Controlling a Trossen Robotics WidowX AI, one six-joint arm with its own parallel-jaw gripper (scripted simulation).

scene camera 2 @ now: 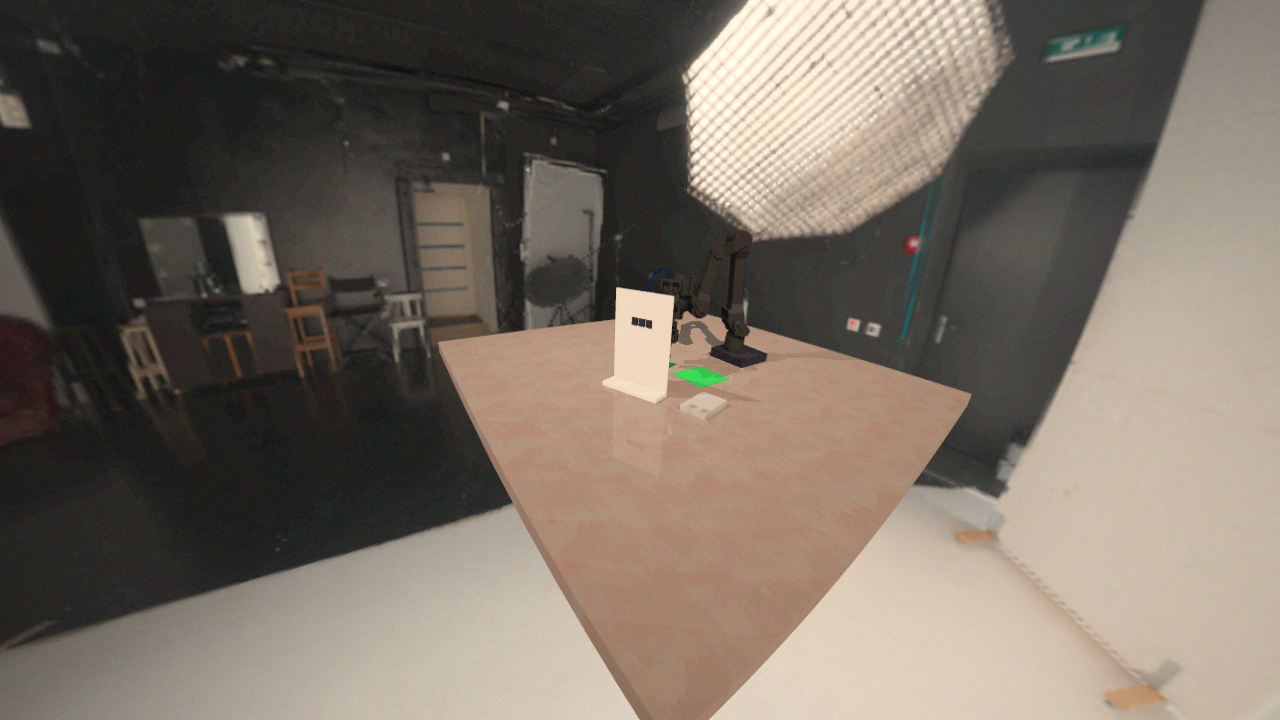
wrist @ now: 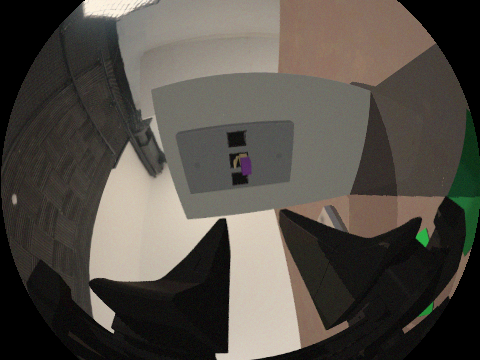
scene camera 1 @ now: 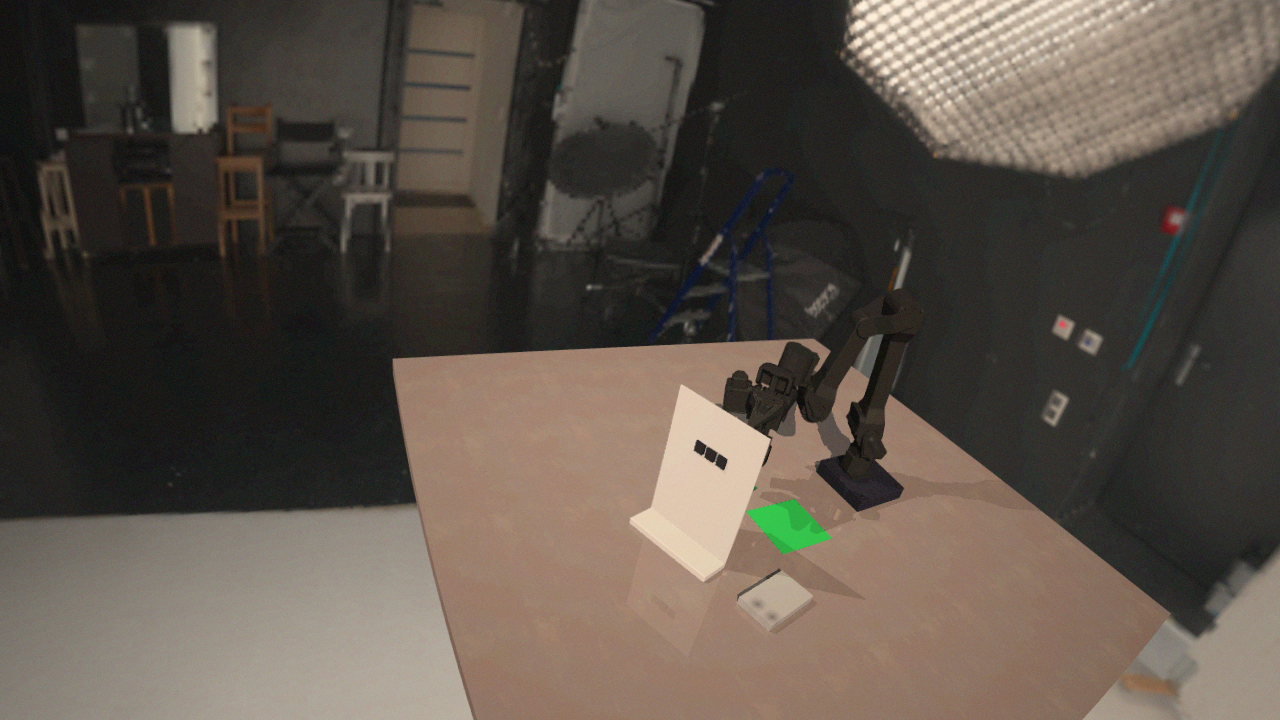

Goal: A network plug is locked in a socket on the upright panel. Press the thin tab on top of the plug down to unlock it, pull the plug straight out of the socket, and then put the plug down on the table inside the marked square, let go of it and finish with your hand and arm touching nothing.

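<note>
There's a flat grey box (scene camera 1: 770, 603), and scene camera 2 gives me that box (scene camera 2: 702, 406) too. I can see my gripper (scene camera 1: 746, 435), with the wrist view also showing the gripper (wrist: 253, 220). I'm also seeing a green marked square (scene camera 1: 787, 524) and a white upright panel (wrist: 304, 135).
</note>
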